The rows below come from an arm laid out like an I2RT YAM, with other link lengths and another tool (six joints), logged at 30 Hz.
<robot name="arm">
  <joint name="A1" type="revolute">
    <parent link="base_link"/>
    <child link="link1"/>
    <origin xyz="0 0 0.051"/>
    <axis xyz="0 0 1"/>
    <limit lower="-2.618" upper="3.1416"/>
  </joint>
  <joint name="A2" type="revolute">
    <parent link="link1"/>
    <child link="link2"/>
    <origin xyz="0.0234 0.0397 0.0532"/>
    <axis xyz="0 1 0"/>
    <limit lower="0" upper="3.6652"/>
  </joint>
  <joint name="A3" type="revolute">
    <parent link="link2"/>
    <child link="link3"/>
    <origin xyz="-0.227 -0.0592 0"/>
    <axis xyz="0 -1 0"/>
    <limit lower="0" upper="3.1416"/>
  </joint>
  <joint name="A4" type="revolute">
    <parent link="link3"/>
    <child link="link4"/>
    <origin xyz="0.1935 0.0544 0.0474"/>
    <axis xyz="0 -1 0"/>
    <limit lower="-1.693" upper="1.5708"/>
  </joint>
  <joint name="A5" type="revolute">
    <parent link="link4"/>
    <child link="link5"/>
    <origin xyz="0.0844 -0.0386 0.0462"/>
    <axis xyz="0 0 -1"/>
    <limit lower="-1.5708" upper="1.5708"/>
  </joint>
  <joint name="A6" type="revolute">
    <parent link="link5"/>
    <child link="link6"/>
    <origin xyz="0.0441 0 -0.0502"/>
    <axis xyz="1 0 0"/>
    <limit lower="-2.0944" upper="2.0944"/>
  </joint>
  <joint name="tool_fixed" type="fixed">
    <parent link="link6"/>
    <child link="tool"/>
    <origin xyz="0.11 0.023 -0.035" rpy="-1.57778 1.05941 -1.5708"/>
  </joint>
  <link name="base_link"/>
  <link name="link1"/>
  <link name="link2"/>
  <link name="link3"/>
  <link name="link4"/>
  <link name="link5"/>
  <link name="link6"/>
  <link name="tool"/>
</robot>
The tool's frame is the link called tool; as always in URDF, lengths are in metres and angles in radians.
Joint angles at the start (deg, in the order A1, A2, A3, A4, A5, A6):
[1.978, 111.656, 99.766, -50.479, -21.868, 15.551]
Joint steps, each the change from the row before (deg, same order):
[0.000, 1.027, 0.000, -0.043, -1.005, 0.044]
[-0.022, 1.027, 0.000, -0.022, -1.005, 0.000]
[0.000, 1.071, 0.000, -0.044, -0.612, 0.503]
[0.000, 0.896, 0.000, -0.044, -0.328, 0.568]
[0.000, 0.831, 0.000, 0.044, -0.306, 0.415]
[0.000, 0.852, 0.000, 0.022, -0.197, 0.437]
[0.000, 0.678, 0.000, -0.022, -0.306, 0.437]
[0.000, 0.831, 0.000, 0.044, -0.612, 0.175]
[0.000, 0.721, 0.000, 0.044, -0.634, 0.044]
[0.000, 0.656, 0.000, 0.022, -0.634, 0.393]
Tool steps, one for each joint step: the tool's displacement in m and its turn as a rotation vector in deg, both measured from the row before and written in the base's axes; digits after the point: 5 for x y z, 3 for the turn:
[-0.00075, 0.00228, -0.00502, 0.875, 1.118, 0.422]
[-0.00073, 0.00209, -0.00495, 0.866, 1.079, 0.419]
[-0.00043, 0.00157, -0.00555, 0.703, 1.346, -0.158]
[-0.00026, 0.00096, -0.00485, 0.469, 1.194, -0.339]
[-0.00004, 0.00085, -0.00445, 0.396, 0.976, -0.226]
[-0.00010, 0.00061, -0.00475, 0.297, 1.027, -0.291]
[-0.00033, 0.00084, -0.00355, 0.399, 0.902, -0.255]
[-0.00051, 0.00138, -0.00404, 0.598, 0.884, 0.070]
[-0.00058, 0.00136, -0.00336, 0.585, 0.717, 0.180]
[-0.00050, 0.00149, -0.00282, 0.686, 0.837, -0.120]

